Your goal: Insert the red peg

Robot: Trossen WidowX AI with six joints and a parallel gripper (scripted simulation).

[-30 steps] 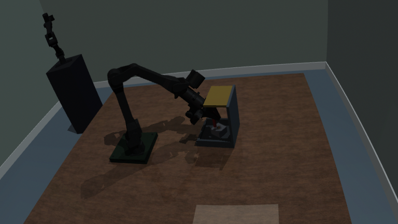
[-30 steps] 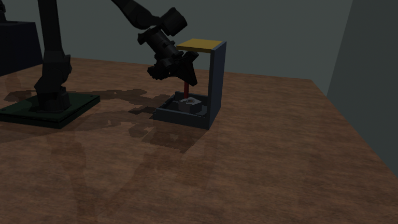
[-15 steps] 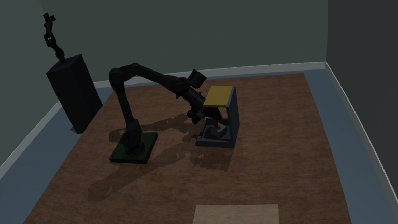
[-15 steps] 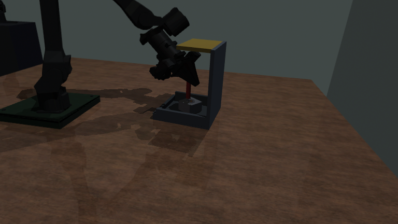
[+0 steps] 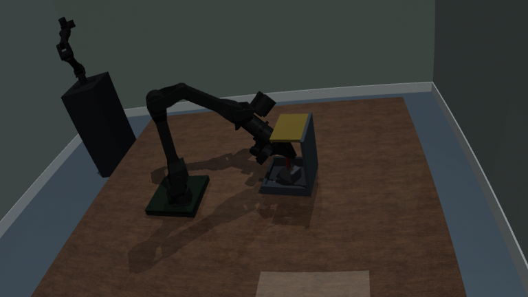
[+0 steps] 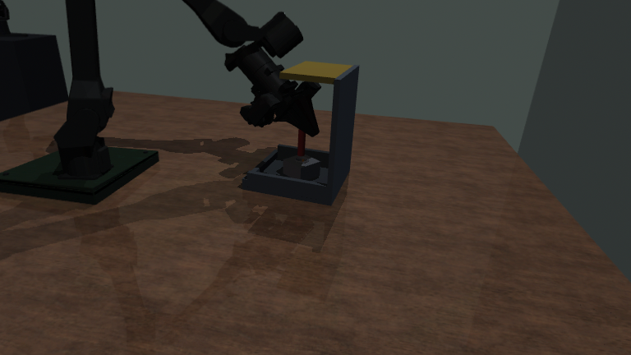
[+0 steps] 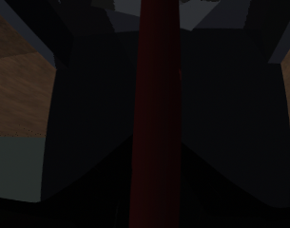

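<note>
Now: the back wall 50 mm ahead of my gripper tip, 20 mm to the right of it and 20 mm above it. Also, from my gripper tip: yellow roof: 120 mm above; then red peg: 30 mm behind, 10 mm to the left, 10 mm below.
</note>
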